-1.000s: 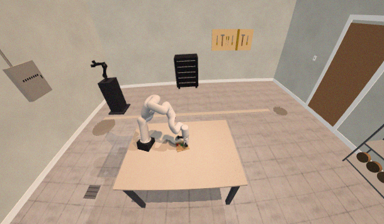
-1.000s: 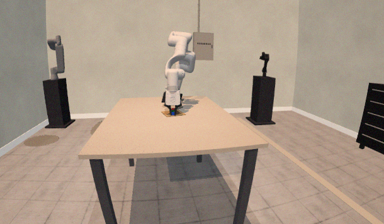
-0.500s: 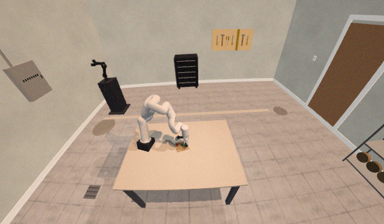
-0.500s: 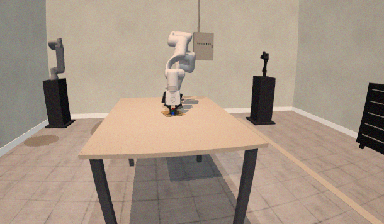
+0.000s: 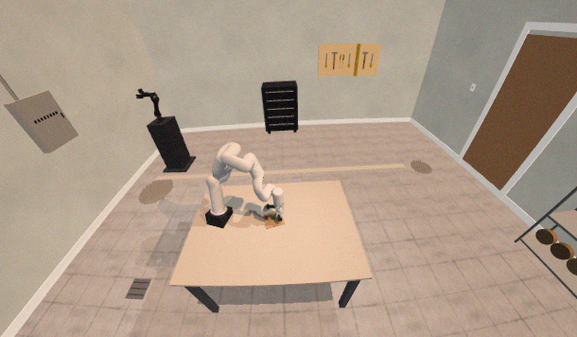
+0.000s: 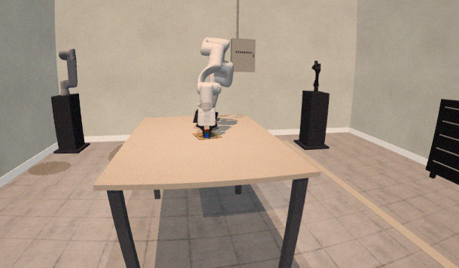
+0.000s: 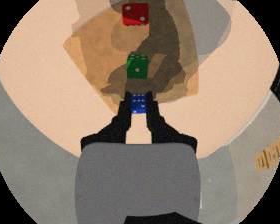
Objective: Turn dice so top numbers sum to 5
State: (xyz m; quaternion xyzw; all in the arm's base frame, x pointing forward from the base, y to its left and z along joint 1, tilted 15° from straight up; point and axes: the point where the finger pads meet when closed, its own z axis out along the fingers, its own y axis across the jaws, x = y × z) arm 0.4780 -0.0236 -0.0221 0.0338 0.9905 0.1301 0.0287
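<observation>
The blue die is 1 cm below my hand. The rest, counted from my hand: red die 10 cm behind, 1 cm to the left, 1 cm below; then green die 5 cm behind, 1 cm below; then brown mat 5 cm behind, 2 cm below.
</observation>
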